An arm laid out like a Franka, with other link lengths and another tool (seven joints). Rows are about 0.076 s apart.
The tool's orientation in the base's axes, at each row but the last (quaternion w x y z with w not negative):
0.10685, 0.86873, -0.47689, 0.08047
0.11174, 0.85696, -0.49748, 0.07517
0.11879, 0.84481, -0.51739, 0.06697
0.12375, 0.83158, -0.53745, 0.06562
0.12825, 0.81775, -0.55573, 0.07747
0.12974, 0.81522, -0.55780, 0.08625
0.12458, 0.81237, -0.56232, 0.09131
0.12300, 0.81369, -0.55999, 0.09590
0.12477, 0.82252, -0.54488, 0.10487
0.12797, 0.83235, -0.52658, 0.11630
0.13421, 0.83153, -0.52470, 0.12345
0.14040, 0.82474, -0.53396, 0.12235
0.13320, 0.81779, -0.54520, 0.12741
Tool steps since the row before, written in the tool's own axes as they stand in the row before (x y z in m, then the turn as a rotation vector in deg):
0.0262, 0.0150, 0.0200, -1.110, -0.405, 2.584
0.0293, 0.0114, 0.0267, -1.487, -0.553, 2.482
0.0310, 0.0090, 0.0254, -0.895, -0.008, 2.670
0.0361, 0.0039, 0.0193, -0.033, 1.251, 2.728
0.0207, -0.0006, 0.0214, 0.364, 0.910, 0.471
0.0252, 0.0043, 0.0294, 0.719, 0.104, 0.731
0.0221, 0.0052, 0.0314, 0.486, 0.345, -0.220
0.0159, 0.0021, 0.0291, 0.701, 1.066, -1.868
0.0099, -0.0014, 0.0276, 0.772, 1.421, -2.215
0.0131, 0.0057, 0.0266, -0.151, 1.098, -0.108
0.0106, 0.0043, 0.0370, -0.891, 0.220, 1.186
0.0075, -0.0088, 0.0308, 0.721, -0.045, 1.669
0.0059, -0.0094, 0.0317, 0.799, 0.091, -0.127
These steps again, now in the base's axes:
0.0020, -0.0343, -0.0113, -0.150, 0.434, -2.804
0.0050, -0.0371, -0.0174, -0.210, 0.847, -2.813
0.0059, -0.0374, -0.0160, -0.427, 0.051, -2.783
0.0109, -0.0385, -0.0093, -1.217, -1.215, -2.460
0.0079, -0.0245, -0.0149, -0.718, -0.781, -0.239
0.0050, -0.0329, -0.0203, 0.161, -0.899, -0.478
0.0031, -0.0310, -0.0230, -0.154, -0.482, 0.384
0.0042, -0.0238, -0.0228, -0.782, -0.413, 2.082
0.0061, -0.0169, -0.0232, -1.095, -0.497, 2.465
0.0019, -0.0224, -0.0202, -1.065, -0.289, 0.151
0.0029, -0.0237, -0.0305, -0.496, 0.239, -1.395
0.0126, -0.0141, -0.0269, 0.416, -1.197, -1.304
0.0129, -0.0129, -0.0282, 0.206, -0.674, 0.408

